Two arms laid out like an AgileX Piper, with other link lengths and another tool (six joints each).
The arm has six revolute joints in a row. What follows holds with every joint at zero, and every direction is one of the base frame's. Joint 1 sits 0.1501 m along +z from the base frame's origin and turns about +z. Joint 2 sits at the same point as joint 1 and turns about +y. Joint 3 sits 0.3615 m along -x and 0.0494 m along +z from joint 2 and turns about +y. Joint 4 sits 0.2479 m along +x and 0.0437 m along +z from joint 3 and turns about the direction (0.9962, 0, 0.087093). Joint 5 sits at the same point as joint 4 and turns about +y. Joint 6 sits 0.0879 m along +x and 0.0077 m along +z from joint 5 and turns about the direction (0.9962, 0, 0.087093). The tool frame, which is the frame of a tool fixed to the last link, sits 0.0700 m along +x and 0.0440 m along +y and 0.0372 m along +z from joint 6; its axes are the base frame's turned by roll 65.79, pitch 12.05 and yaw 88.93 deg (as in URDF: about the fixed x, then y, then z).
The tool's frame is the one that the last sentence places.
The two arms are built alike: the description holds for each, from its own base.
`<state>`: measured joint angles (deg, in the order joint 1, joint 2, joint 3, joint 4, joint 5, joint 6); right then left.
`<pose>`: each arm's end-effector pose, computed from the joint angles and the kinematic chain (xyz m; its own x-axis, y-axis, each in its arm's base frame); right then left.
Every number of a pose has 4 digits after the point.
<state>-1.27 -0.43 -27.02 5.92 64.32 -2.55 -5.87 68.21 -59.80 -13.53 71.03 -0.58</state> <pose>-0.0114 0.0590 0.2939 -0.1657 0.9776 -0.1300 0.1973 0.1621 0.9669 0.2353 -0.0144 0.3576 -0.1284 0.9500 -0.2847 0.8275 0.2609 0.4972</pose>
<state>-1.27 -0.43 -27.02 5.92 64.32 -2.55 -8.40 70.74 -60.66 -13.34 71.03 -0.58</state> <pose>-0.0114 0.0590 0.2939 -0.1657 0.9776 -0.1300 0.1973 0.1621 0.9669 0.2457 -0.0259 0.3518 -0.0940 0.9568 -0.2750 0.8520 0.2202 0.4749</pose>
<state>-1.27 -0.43 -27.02 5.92 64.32 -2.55 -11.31 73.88 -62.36 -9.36 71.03 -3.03</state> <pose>-0.0114 0.0590 0.2939 -0.1657 0.9776 -0.1300 0.1973 0.1621 0.9669 0.2600 -0.0299 0.3477 -0.0831 0.9739 -0.2111 0.8660 0.1754 0.4683</pose>
